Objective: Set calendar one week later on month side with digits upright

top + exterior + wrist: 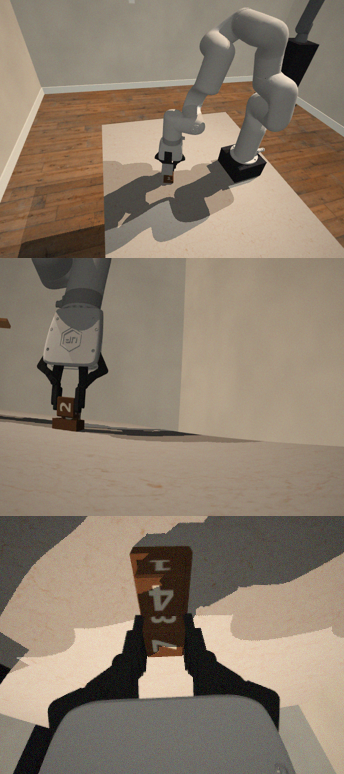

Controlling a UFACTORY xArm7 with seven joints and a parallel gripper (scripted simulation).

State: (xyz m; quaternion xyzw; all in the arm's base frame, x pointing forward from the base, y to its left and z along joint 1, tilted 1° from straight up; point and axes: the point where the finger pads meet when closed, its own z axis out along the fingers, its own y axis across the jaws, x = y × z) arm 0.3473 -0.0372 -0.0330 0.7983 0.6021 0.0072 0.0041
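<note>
My hand is 40 mm above the brown calendar tray and 20 mm to the right of it.
</note>
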